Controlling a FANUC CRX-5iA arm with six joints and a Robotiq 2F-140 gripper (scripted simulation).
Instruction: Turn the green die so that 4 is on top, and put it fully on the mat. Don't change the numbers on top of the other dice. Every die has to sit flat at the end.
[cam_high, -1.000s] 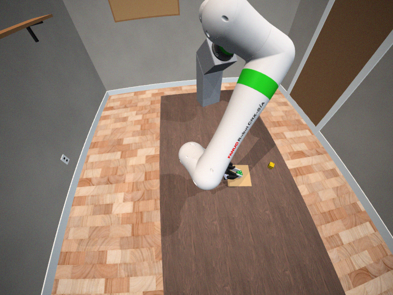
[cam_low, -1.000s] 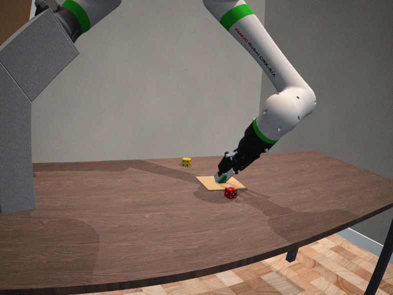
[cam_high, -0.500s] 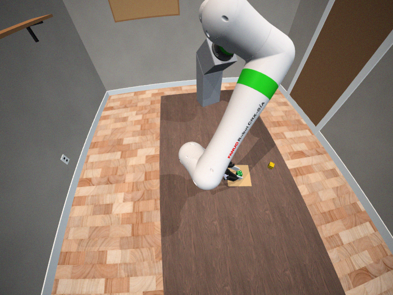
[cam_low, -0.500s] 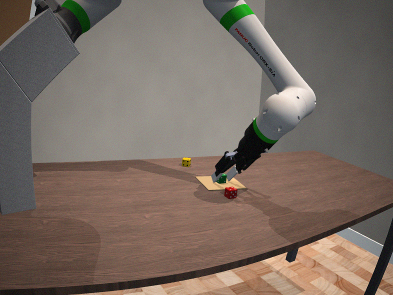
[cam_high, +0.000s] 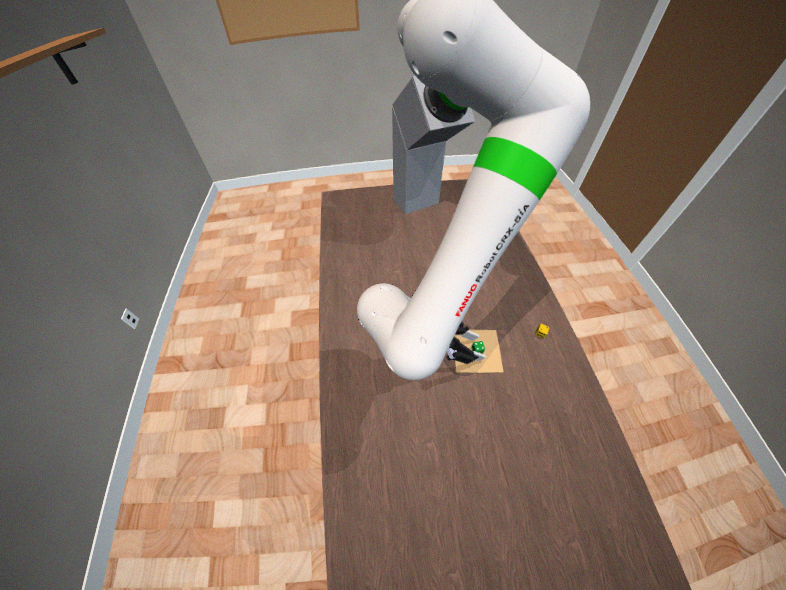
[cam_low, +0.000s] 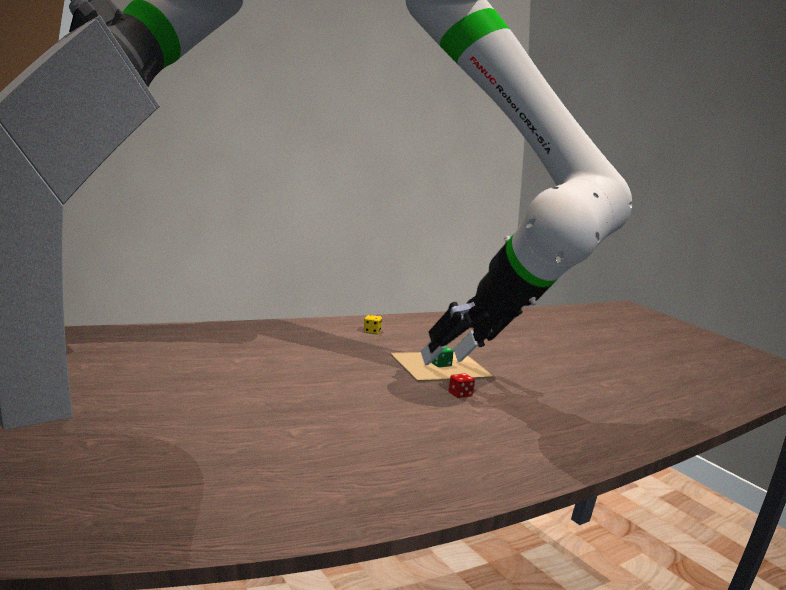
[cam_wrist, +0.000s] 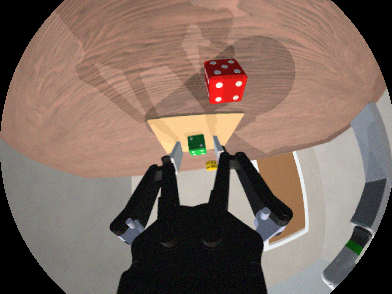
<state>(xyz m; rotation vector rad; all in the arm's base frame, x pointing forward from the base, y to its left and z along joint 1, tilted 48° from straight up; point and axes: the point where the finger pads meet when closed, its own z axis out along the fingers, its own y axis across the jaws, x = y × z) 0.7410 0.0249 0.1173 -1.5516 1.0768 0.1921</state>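
My hand is 20 mm to the right of the green die and 20 mm above it. The rest, counted from my hand: tan mat 40 mm below, 20 mm to the left; yellow die 240 mm to the left, 50 mm behind, 20 mm below; red die 110 mm to the right, 30 mm behind, 20 mm below.
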